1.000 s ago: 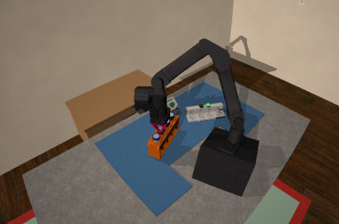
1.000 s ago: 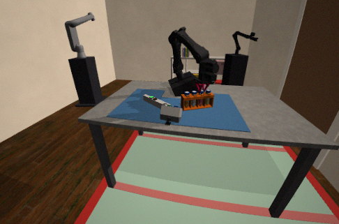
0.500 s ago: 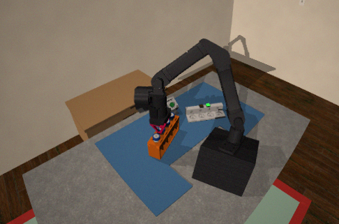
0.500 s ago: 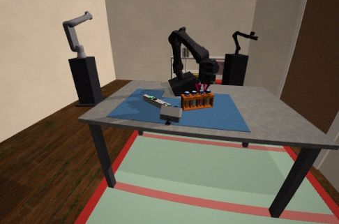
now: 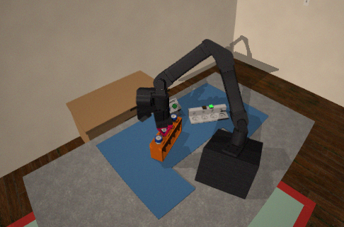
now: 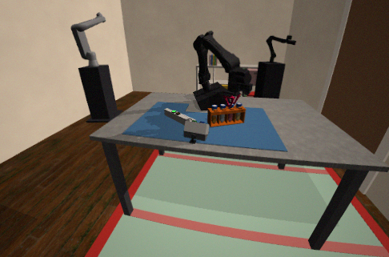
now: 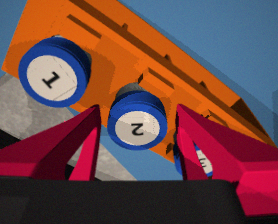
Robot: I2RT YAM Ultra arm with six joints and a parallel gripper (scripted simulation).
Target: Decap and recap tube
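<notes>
The blue cap lies 5 cm to the right of my hand and 1 cm ahead of it. Also, from my hand: grey key desk 21 cm to the right, 12 cm ahead, 6 cm below; green ready key 22 cm to the right, 10 cm ahead, 5 cm below; blue cycle key 18 cm to the right, 11 cm ahead, 5 cm below.
</notes>
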